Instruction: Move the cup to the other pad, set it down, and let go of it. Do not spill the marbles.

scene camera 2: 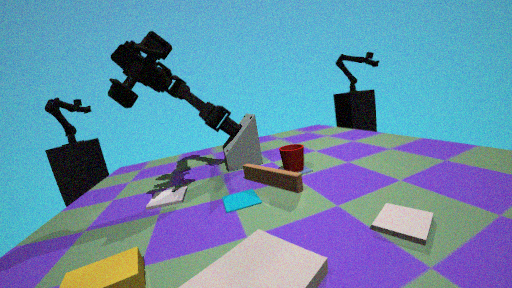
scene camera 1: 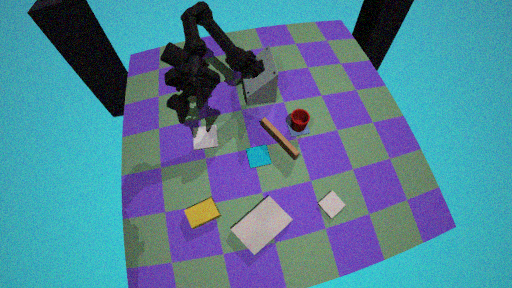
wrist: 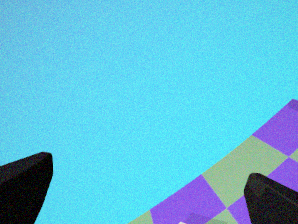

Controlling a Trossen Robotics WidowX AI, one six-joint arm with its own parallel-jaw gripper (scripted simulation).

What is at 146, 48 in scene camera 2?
My gripper.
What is my gripper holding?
Nothing.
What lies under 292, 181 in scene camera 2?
A wooden block.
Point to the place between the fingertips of my gripper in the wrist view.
153, 176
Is my gripper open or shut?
Open.
